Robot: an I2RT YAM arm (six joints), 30 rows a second.
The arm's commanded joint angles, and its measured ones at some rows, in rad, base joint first. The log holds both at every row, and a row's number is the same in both.
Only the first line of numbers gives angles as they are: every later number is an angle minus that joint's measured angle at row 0.
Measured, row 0: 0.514 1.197 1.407 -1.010 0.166 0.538
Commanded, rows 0 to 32: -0.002 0.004 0.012 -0.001 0.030 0.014; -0.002 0.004 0.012 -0.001 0.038 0.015; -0.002 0.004 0.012 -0.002 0.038 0.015; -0.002 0.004 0.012 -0.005 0.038 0.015; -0.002 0.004 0.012 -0.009 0.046 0.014; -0.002 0.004 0.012 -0.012 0.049 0.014; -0.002 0.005 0.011 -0.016 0.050 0.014; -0.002 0.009 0.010 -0.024 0.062 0.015; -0.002 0.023 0.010 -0.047 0.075 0.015; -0.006 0.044 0.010 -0.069 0.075 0.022; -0.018 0.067 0.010 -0.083 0.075 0.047; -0.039 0.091 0.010 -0.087 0.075 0.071; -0.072 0.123 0.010 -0.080 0.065 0.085; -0.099 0.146 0.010 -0.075 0.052 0.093; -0.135 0.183 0.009 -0.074 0.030 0.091; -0.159 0.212 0.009 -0.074 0.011 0.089; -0.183 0.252 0.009 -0.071 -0.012 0.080; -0.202 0.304 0.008 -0.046 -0.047 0.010; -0.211 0.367 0.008 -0.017 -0.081 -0.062; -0.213 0.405 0.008 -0.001 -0.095 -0.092; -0.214 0.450 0.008 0.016 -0.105 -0.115; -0.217 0.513 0.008 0.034 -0.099 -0.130; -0.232 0.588 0.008 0.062 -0.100 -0.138; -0.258 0.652 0.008 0.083 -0.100 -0.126; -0.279 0.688 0.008 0.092 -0.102 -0.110; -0.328 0.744 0.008 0.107 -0.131 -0.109; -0.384 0.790 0.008 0.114 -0.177 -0.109; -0.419 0.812 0.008 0.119 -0.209 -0.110; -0.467 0.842 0.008 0.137 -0.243 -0.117; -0.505 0.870 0.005 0.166 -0.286 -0.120; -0.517 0.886 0.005 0.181 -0.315 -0.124; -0.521 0.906 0.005 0.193 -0.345 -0.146; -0.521 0.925 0.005 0.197 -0.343 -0.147
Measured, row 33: -0.527 0.871 0.003 0.182 -0.262 -0.121
